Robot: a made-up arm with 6 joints. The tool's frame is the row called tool. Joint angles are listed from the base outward.
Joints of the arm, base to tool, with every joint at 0 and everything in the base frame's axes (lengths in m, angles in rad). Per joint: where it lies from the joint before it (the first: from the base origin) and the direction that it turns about. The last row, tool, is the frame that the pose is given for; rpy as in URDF.
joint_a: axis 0 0 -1 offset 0.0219 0.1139 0.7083
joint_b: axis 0 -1 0 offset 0.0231 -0.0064 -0.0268
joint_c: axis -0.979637 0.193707 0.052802 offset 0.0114 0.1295 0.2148
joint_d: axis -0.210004 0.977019 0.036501 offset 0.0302 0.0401 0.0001
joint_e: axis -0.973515 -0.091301 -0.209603 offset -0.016 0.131 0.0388
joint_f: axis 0 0 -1 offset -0.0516 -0.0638 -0.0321
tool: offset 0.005 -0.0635 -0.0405 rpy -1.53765 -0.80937 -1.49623
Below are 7 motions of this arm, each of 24 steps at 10 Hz.
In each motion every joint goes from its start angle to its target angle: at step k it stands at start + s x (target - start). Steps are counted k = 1, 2, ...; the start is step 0. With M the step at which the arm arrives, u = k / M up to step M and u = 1 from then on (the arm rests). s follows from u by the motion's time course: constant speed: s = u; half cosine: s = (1 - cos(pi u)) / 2; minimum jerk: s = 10 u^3 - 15 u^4 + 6 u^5.
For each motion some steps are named. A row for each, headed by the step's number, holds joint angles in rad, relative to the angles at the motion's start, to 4 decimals.
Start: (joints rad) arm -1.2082 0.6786 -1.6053 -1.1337 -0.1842 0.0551
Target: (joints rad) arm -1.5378 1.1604 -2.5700 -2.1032 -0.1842 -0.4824
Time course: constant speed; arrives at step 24
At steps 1, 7, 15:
1: -0.0137 0.0201 -0.0402 -0.0404 0.0000 -0.0224
7: -0.0961 0.1405 -0.2814 -0.2828 0.0000 -0.1568
15: -0.2060 0.3011 -0.6029 -0.6059 0.0000 -0.3359

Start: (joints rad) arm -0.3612 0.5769 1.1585 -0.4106 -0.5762 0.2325
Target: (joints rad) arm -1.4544 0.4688 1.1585 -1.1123 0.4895 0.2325
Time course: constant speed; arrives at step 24
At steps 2, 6, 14, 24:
2: -0.0911 -0.0090 0.0000 -0.0585 0.0888 0.0000
6: -0.2733 -0.0270 0.0000 -0.1754 0.2664 0.0000
14: -0.6377 -0.0631 0.0000 -0.4093 0.6217 0.0000
24: -1.0932 -0.1081 0.0000 -0.7017 1.0657 0.0000

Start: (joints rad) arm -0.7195 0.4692 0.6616 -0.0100 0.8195 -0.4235
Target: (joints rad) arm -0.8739 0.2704 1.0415 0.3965 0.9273 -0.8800
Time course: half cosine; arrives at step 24
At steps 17, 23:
17: -0.1242 -0.1599 0.3056 0.3270 0.0867 -0.3672
23: -0.1537 -0.1979 0.3783 0.4048 0.1073 -0.4545

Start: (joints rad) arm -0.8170 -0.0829 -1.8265 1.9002 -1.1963 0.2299
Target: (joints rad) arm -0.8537 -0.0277 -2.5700 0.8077 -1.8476 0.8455
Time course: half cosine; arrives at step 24
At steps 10, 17, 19, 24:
10: -0.0136 0.0205 -0.2755 -0.4049 -0.2414 0.2281
17: -0.0295 0.0444 -0.5981 -0.8788 -0.5239 0.4952
19: -0.0329 0.0495 -0.6667 -0.9796 -0.5840 0.5520
24: -0.0367 0.0552 -0.7435 -1.0925 -0.6513 0.6156

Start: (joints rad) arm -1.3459 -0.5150 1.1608 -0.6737 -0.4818 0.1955
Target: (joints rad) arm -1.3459 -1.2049 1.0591 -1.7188 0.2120 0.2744
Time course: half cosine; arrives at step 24
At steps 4, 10, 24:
4: 0.0000 -0.0462 -0.0068 -0.0700 0.0465 0.0053
10: 0.0000 -0.2557 -0.0377 -0.3873 0.2571 0.0292
24: 0.0000 -0.6899 -0.1017 -1.0451 0.6938 0.0789

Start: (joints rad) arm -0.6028 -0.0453 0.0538 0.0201 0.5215 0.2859
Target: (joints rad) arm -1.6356 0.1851 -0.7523 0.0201 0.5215 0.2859
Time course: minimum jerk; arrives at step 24
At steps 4, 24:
4: -0.0367 0.0082 -0.0286 0.0000 0.0000 0.0000
24: -1.0328 0.2304 -0.8061 0.0000 0.0000 0.0000

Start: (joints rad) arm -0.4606 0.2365 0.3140 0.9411 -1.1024 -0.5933
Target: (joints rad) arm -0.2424 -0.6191 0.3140 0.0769 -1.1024 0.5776
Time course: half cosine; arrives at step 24
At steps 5, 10, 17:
5: 0.0225 -0.0884 0.0000 -0.0893 0.0000 0.1210
10: 0.0809 -0.3171 0.0000 -0.3203 0.0000 0.4339
17: 0.1755 -0.6882 0.0000 -0.6951 0.0000 0.9418

